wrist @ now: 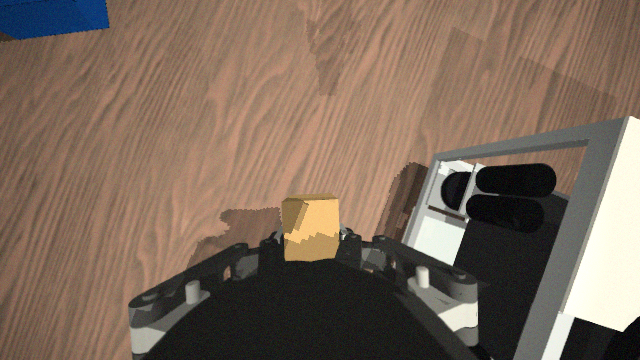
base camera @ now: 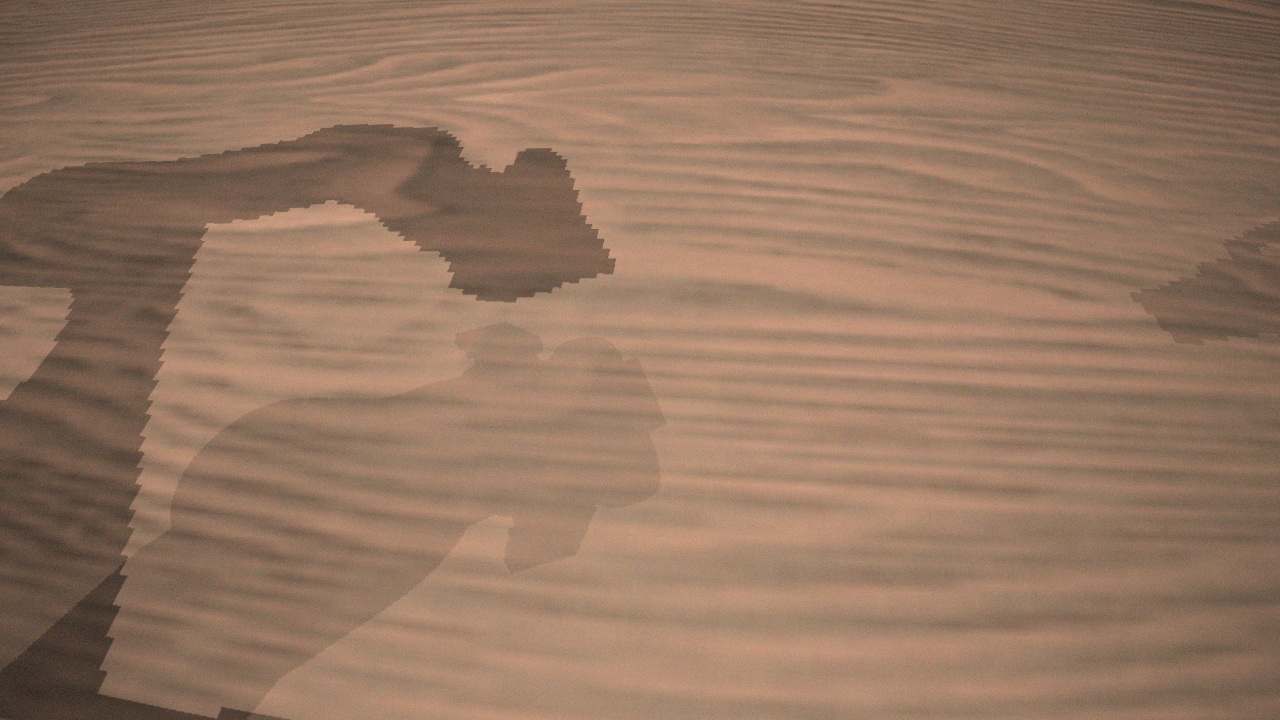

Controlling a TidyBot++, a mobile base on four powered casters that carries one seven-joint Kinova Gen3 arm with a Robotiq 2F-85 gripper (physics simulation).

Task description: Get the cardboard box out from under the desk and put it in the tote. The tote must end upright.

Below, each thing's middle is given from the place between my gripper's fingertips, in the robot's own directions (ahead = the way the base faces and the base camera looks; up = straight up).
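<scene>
I find the tan cardboard box [wrist: 310,222] right at my hand.
</scene>
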